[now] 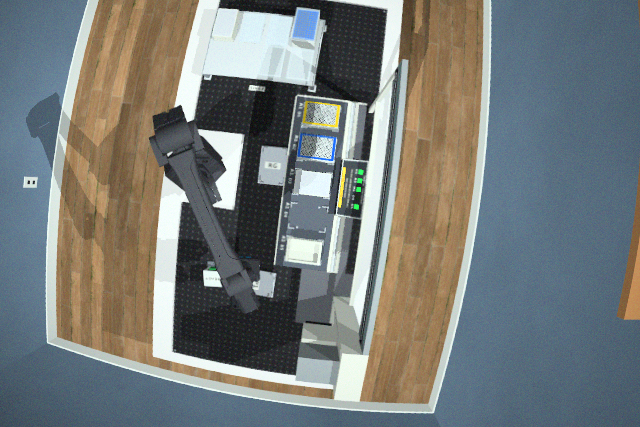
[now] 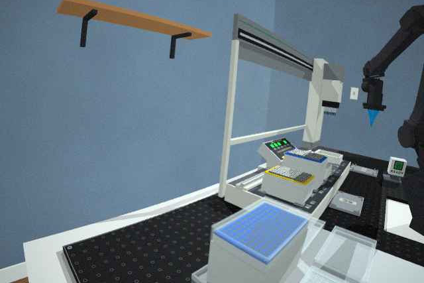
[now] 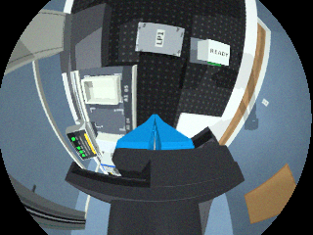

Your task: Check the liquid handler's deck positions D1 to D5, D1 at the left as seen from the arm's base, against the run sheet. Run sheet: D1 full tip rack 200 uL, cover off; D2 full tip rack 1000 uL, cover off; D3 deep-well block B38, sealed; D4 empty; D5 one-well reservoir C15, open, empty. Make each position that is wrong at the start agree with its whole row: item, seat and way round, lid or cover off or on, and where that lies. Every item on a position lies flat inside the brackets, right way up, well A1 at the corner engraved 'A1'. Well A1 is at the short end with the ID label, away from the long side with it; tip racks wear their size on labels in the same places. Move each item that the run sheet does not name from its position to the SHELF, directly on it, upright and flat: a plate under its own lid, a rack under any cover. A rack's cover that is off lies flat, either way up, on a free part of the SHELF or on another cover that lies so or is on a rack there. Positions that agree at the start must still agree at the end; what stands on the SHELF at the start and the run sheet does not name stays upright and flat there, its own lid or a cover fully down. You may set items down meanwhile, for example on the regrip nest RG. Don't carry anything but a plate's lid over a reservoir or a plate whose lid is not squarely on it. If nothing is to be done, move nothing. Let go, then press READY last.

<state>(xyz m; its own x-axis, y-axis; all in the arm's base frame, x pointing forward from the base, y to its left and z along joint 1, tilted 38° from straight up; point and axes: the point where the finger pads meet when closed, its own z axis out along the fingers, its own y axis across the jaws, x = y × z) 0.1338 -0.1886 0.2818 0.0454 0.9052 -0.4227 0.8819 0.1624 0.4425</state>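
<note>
Now: hand 170 mm past the ready button, 60 mm to the left of it and 170 mm above it. Round my hand: white reservoir: 170 mm ahead, 10 mm to the left, 190 mm below; then pipetting head: 210 mm ahead, 230 mm to the right, 140 mm above; then white deep-well block: 210 mm ahead, 250 mm to the left, 180 mm below.
</note>
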